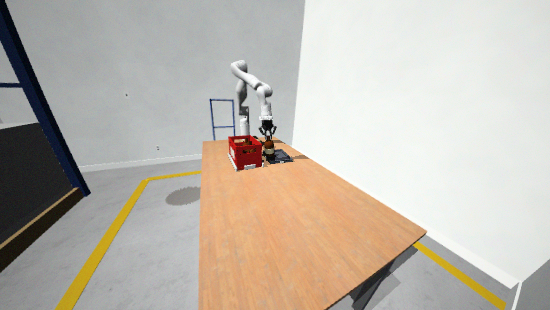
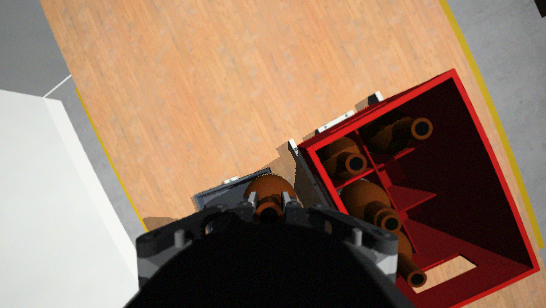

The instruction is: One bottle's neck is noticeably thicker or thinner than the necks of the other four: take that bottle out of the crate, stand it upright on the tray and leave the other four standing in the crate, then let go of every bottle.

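Places are measured from the arm's base along level axes (x left, y back, z up), in centimetres.
Pixels of known places: gripper, fingertip midpoint: (image 1: 268,140) (image 2: 269,200).
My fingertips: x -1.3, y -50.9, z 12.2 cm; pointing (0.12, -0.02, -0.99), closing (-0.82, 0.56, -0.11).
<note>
For each thing: its top centre in the pictures, then the offset to it from my fingertips. "pt": a spot on its surface instead. Level surfaces: height alone.
- brown bottle, middle of its top: (image 2: 261,231) (image 1: 269,135) dx +1.4, dy +1.2, dz +3.2 cm
- dark tray, surface spot: (image 2: 224,194) pt dx +14.3, dy -2.2, dz -18.7 cm
- red crate, middle of its top: (image 2: 431,213) (image 1: 244,140) dx -14.6, dy +12.2, dz -1.7 cm
- wooden table, its level: dz -19.2 cm
My gripper (image 1: 268,136) (image 2: 269,200) is shut on the neck of a brown bottle (image 1: 269,149) (image 2: 270,184). The bottle hangs upright below the fingers, low at the dark tray (image 1: 284,157) (image 2: 224,194), beside the crate. Whether its base touches the tray is hidden. The red crate (image 1: 247,160) (image 2: 480,180) has dividers. The other brown bottles stand in it: one bottle (image 2: 392,138) in the upper part, one bottle (image 2: 342,149) at the upper left corner, one bottle (image 2: 364,198) below that, and one bottle (image 2: 403,250) lowest, partly hidden by the gripper.
The crate and tray stand close together on the wooden table (image 1: 280,220) (image 2: 200,90). The crate's high wall rises right beside the held bottle. White and dark brackets (image 2: 336,121) line the crate's outer side. A white wall (image 1: 425,110) runs along one side of the table.
</note>
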